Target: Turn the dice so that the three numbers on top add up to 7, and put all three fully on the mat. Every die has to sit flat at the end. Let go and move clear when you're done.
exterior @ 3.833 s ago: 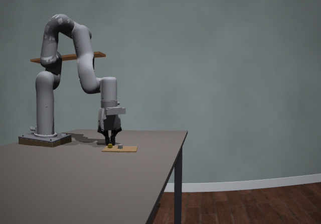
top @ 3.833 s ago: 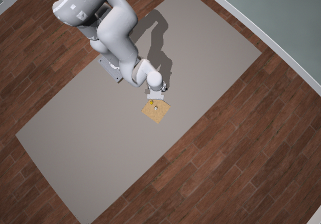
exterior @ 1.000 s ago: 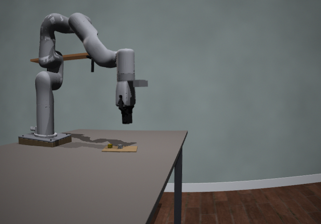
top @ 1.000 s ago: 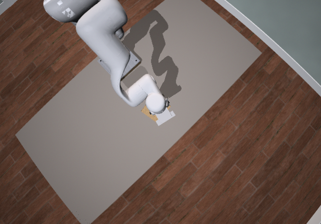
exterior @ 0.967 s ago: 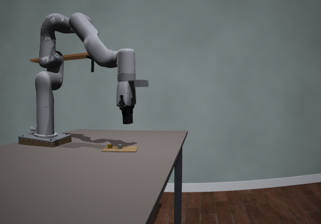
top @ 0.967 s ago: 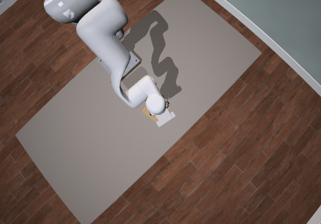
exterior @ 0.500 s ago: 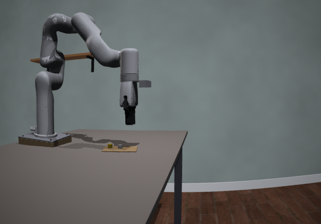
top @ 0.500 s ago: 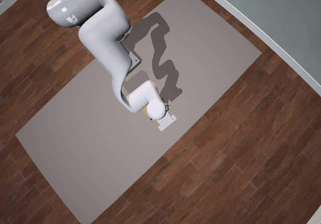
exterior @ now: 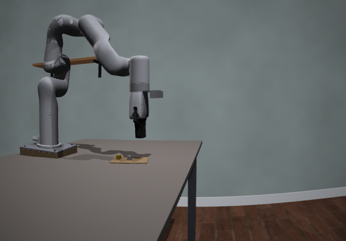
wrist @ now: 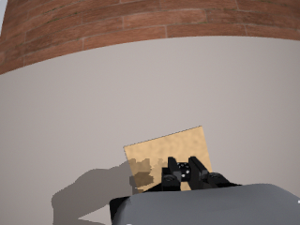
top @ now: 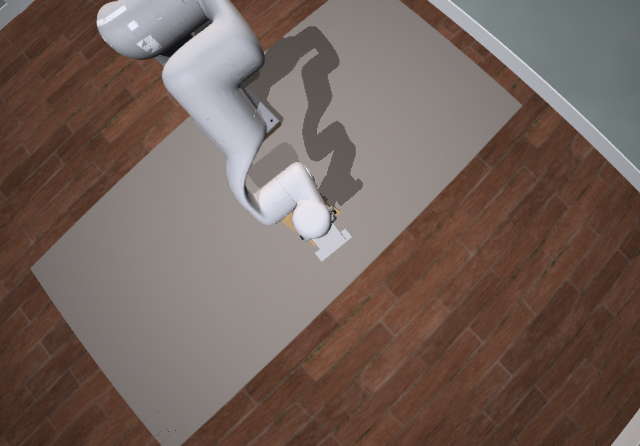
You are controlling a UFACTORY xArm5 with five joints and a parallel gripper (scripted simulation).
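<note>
My gripper is now 10 cm above the white die, 5 cm past it and 1 cm to the right of it. From my hand the other things lie so: black die (1 cm below); then yellow die (10 cm below, 9 cm behind, 3 cm to the left); then tan mat (11 cm below, 5 cm behind, 1 cm to the left).
</note>
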